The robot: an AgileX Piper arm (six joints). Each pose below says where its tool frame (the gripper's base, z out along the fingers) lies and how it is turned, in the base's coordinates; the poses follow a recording.
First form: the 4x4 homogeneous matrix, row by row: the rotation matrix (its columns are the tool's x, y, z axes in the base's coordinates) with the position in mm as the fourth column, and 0 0 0 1 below. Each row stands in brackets.
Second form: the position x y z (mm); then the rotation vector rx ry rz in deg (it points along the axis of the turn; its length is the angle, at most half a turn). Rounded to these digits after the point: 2 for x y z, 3 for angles. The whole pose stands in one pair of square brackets.
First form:
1: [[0.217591, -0.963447, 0.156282, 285.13], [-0.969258, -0.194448, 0.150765, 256.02], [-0.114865, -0.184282, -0.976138, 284.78], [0, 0, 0, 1]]
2: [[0.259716, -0.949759, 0.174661, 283.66], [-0.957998, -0.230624, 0.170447, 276.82], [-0.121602, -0.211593, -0.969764, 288.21], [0, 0, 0, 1]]
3: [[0.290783, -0.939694, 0.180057, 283.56], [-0.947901, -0.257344, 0.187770, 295.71], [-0.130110, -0.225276, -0.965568, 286.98], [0, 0, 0, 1]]
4: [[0.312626, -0.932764, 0.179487, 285.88], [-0.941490, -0.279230, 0.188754, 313.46], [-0.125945, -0.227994, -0.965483, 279.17], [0, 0, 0, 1]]
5: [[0.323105, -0.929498, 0.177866, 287.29], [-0.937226, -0.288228, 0.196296, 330.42], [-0.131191, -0.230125, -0.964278, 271.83], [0, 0, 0, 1]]
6: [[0.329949, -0.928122, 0.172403, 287.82], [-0.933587, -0.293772, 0.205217, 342.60], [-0.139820, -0.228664, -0.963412, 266.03], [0, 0, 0, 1]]
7: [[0.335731, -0.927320, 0.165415, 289.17], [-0.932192, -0.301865, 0.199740, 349.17], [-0.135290, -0.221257, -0.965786, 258.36], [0, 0, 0, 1]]
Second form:
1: [285.13, 256.02, 284.78, -130.234, 105.396, -2.259]
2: [283.66, 276.82, 288.21, -131.167, 101.717, -2.829]
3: [283.56, 295.71, 286.98, -131.949, 99.084, -2.622]
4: [285.88, 313.46, 279.17, -133.087, 97.538, -2.786]
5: [287.29, 330.42, 271.83, -133.368, 96.661, -2.417]
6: [287.82, 342.60, 266.03, -133.513, 96.077, -1.682]
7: [289.17, 349.17, 258.36, -134.267, 95.903, -1.554]
